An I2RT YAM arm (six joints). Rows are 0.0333 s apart.
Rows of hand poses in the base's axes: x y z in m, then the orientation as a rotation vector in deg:
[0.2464, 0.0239, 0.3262, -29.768, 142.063, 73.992]
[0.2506, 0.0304, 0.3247, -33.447, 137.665, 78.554]
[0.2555, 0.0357, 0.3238, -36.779, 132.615, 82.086]
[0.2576, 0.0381, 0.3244, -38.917, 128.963, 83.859]
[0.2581, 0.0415, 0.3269, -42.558, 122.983, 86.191]
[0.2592, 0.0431, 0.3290, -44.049, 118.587, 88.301]
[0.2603, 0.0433, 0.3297, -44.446, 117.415, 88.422]
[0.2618, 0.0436, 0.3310, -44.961, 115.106, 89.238]
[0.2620, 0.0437, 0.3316, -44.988, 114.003, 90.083]
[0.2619, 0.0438, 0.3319, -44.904, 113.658, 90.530]
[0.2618, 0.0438, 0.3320, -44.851, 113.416, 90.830]
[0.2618, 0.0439, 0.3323, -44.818, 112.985, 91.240]
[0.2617, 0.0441, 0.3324, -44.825, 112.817, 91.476]
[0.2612, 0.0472, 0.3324, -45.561, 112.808, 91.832]
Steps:
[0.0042, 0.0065, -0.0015, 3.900, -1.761, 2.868]
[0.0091, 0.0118, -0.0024, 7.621, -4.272, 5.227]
[0.0112, 0.0142, -0.0018, 9.966, -6.355, 6.611]
[0.0117, 0.0176, 0.0007, 13.521, -9.938, 8.971]
[0.0128, 0.0192, 0.0028, 16.552, -12.099, 10.094]
[0.0139, 0.0194, 0.0035, 17.145, -12.920, 10.272]
[0.0154, 0.0197, 0.0048, 18.654, -14.156, 10.622]
[0.0156, 0.0198, 0.0054, 19.643, -14.442, 10.776]
[0.0155, 0.0199, 0.0057, 20.059, -14.410, 10.814]
[0.0154, 0.0199, 0.0058, 20.343, -14.395, 10.841]
[0.0154, 0.0200, 0.0061, 20.777, -14.448, 10.896]
[0.0153, 0.0202, 0.0062, 20.980, -14.424, 10.957]
[0.0148, 0.0233, 0.0062, 21.027, -14.282, 11.610]

